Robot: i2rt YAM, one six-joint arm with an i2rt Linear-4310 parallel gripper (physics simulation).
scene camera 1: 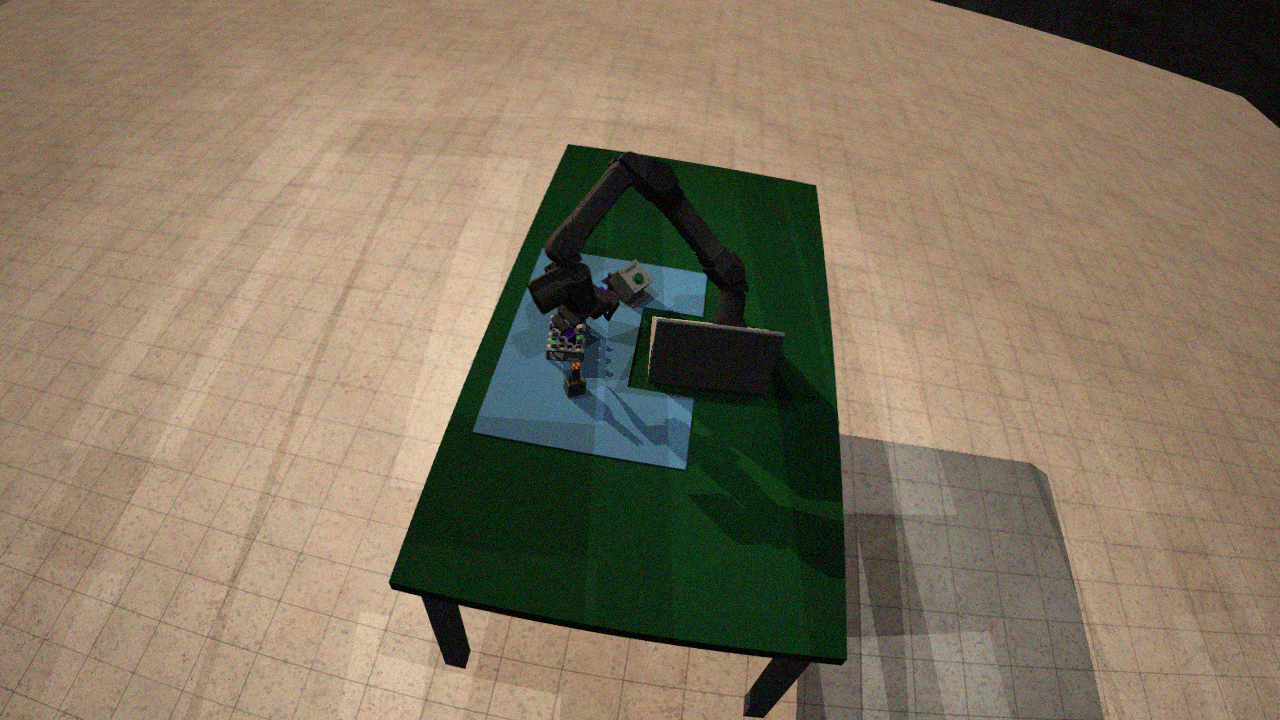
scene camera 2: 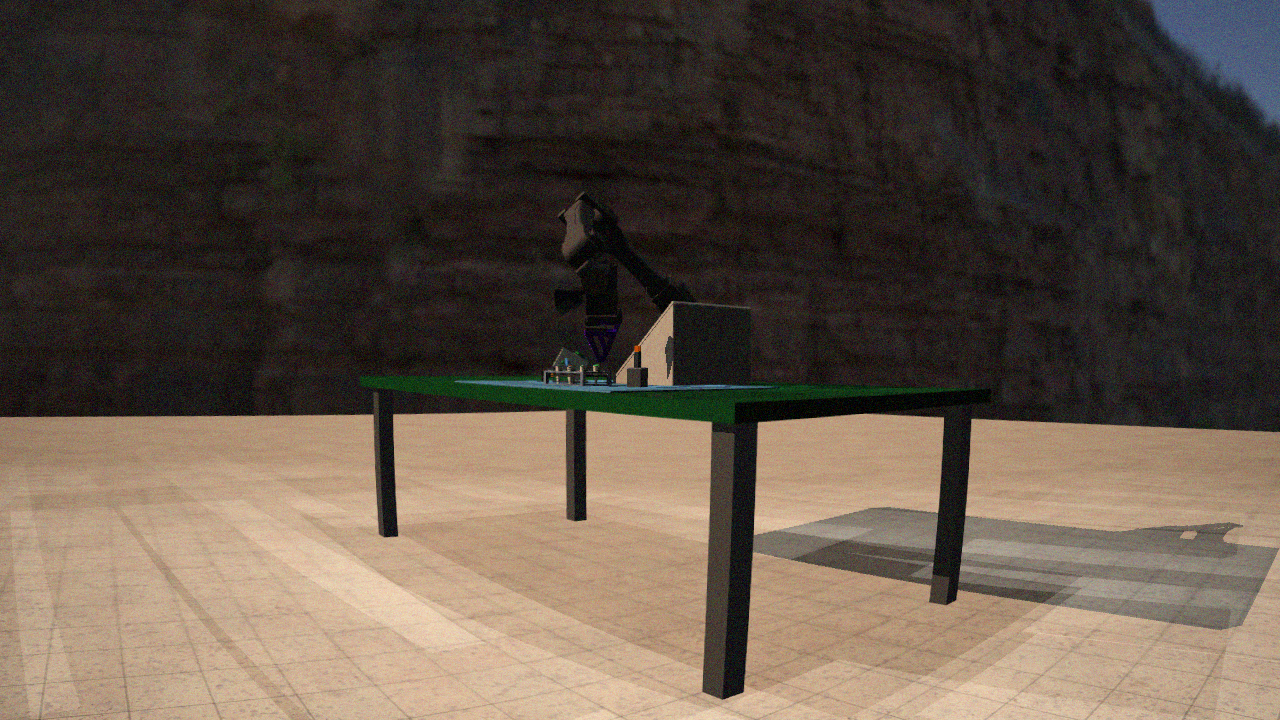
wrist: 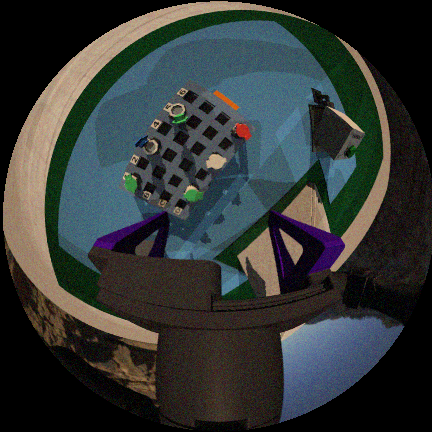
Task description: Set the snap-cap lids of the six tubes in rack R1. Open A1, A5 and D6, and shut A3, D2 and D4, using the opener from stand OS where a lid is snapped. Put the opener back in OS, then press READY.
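Frame: origin at the arm's base, x down, y left, z ahead, level; millimetres.
Seen in the pictures: gripper, between the fingertips: (scene camera 1: pixel 590 331) (scene camera 2: pixel 603 356) (wrist: pixel 218 216); arm's base, origin of its link: (scene camera 1: pixel 728 325) (scene camera 2: pixel 696 334).
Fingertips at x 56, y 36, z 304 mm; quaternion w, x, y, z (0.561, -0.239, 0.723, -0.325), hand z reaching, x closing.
Observation:
Pixels of each thing's top centre, then the offset from my fingertips to it. "*": a spot on its surface instead. Level surfaces: height alone.
- Rack R1, centre of its top: (wrist: pixel 187 152) (scene camera 2: pixel 576 358) (scene camera 1: pixel 567 321) dx +4, dy -23, dz +58 mm
- A3, a spot on its surface: (wrist: pixel 151 146) * dx +28, dy -6, dz +84 mm
- A5, a spot on its surface: (wrist: pixel 177 110) * dx +28, dy -44, dz +89 mm
- D2's green lid, centre of its top: (wrist: pixel 192 196) dx +18, dy +5, dz +24 mm
- D4's whitish lid, centre of its top: (wrist: pixel 216 161) dx +21, dy -33, dz +30 mm
- D6's red lid, centre of its top: (wrist: pixel 242 130) dx +21, dy -72, dz +36 mm
- orange-topped opener, centre of its top: (scene camera 2: pixel 637 345) (scene camera 1: pixel 575 364) dx -22, dy +130, dz +7 mm
- grey box, centre of its top: (wrist: pixel 359 140) (scene camera 2: pixel 570 347) (scene camera 1: pixel 632 267) dx -21, dy -226, dz -60 mm
- green button, centre of its top: (wrist: pixel 354 152) (scene camera 1: pixel 638 274) dx -12, dy -214, dz -79 mm
- blue mat, height of its surface: dx +63 mm
- green table, height of its surface: dx +66 mm
Rack R1 (scene camera 1: pixel 565 354) (wrist: pixel 145 176) holds six tubes. In the wrist view, A1's green lid (wrist: pixel 130 183) covers its mouth. A3 (wrist: pixel 151 146) is open, its blue lid (wrist: pixel 141 142) beside it. A5 (wrist: pixel 177 110) is open, its green lid (wrist: pixel 180 119) beside it. D2's green lid (wrist: pixel 193 194), D4's whitish lid (wrist: pixel 216 161) and D6's red lid (wrist: pixel 243 131) lie over their tubes; whether snapped I cannot tell. The orange-topped opener (scene camera 1: pixel 575 367) (scene camera 2: pixel 636 351) stands in OS (scene camera 1: pixel 574 385) (scene camera 2: pixel 636 377). My gripper (scene camera 2: pixel 602 359) (wrist: pixel 218 216) is open and empty, low by the rack.
A grey box (scene camera 1: pixel 626 284) (wrist: pixel 332 132) with a green button (scene camera 1: pixel 639 278) (wrist: pixel 351 151) stands on the blue mat (scene camera 1: pixel 528 394) (wrist: pixel 90 215). A large wedge-shaped block (scene camera 1: pixel 716 358) (scene camera 2: pixel 709 344) stands near the arm's base on the green table (scene camera 1: pixel 626 555).

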